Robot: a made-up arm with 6 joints.
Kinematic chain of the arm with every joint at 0, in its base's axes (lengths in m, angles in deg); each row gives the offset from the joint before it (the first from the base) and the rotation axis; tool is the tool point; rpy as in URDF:
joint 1: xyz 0 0 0.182 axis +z
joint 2: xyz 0 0 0 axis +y
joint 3: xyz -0.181 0 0.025 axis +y
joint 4: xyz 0.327 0 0.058 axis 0.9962 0 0.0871
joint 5: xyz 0 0 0 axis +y
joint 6: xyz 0.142 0 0.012 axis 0.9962 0 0.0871
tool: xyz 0 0 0 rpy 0 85 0
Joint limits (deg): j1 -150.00..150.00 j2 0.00..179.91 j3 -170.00..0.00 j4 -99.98..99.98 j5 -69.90..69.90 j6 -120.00..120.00
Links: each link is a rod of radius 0.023 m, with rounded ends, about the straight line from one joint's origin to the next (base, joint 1, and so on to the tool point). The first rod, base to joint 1, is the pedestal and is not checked.
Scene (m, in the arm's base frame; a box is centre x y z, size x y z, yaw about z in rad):
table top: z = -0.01
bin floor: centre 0.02 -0.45 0 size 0.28 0.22 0.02 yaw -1.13
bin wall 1: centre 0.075 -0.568 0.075 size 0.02 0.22 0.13 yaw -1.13
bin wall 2: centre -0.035 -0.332 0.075 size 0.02 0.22 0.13 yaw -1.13
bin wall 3: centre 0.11 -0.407 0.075 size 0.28 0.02 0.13 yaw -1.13
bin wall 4: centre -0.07 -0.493 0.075 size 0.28 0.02 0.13 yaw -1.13
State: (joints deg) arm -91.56 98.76 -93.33 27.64 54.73 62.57
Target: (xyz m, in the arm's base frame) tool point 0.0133 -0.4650 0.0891
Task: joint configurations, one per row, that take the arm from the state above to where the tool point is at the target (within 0.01 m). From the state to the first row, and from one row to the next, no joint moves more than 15 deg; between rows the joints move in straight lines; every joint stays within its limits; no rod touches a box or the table.
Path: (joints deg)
1: -92.92 108.41 -90.63 27.05 51.82 62.57
2: -94.28 118.06 -87.93 26.47 48.91 62.57

